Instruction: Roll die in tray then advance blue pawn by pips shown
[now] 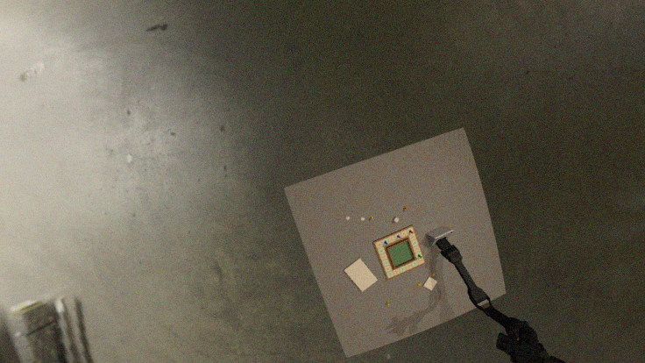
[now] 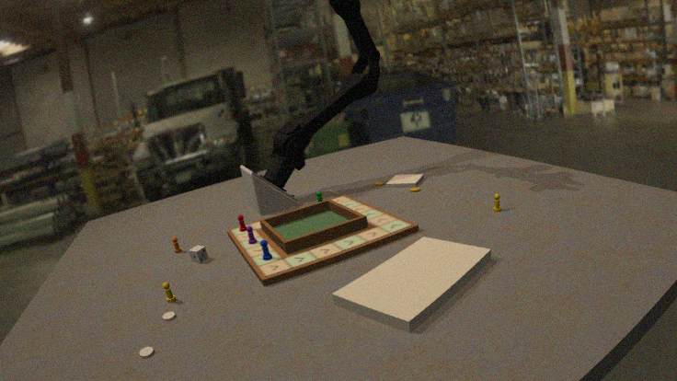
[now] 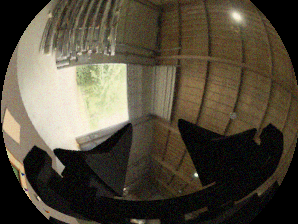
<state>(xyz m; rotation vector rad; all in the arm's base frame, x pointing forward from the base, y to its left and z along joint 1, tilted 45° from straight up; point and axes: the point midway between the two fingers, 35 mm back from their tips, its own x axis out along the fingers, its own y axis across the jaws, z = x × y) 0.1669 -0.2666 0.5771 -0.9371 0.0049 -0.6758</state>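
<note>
The white die lies 67 cm below my gripper tip, 43 cm to the right of it and 8 cm ahead of it. From my gripper tip the other things lie so: green pawn: 65 cm below, 14 cm to the right; red pawn: 65 cm below, 32 cm to the right, 1 cm ahead; small white card: 67 cm below, 9 cm to the left, 4 cm behind.
</note>
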